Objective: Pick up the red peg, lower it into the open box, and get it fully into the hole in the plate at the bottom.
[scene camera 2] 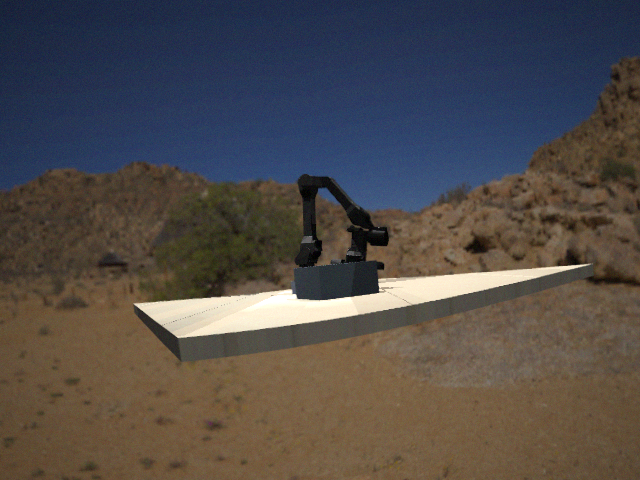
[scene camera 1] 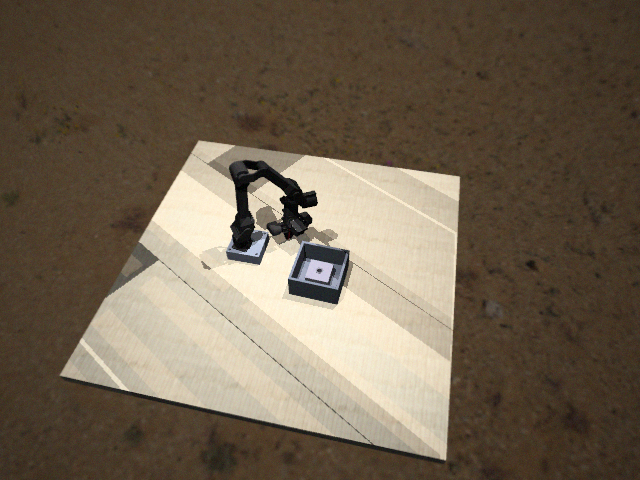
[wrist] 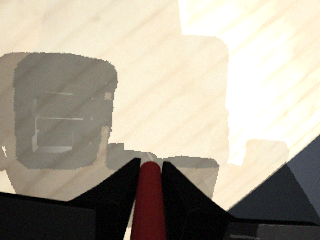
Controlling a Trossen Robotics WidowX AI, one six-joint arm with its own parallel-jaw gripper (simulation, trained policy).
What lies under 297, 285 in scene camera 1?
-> A dark grey box.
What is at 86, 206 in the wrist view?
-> My gripper.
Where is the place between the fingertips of my gripper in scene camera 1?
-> At 288, 238
